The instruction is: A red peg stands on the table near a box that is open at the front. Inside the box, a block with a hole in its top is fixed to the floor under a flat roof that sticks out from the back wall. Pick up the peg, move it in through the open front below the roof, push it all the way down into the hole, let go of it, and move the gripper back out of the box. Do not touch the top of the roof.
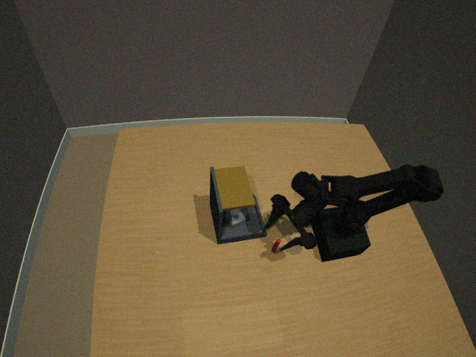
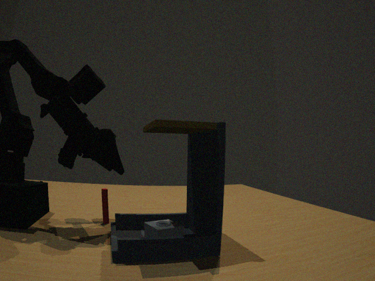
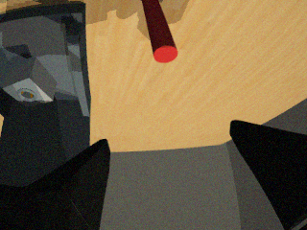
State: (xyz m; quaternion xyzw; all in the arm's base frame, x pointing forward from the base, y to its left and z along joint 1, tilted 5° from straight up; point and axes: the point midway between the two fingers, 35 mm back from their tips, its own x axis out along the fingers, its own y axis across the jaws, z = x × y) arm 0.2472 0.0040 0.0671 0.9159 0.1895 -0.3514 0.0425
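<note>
Now: the red peg 30 mm behind my gripper tip, 10 mm to the right of it and 80 mm below it. The rest, counted from my gripper tip: back wall (160 mm ahead, 130 mm to the right, 10 mm below); then yellow roof (110 mm ahead, 130 mm to the right, 90 mm above).
</note>
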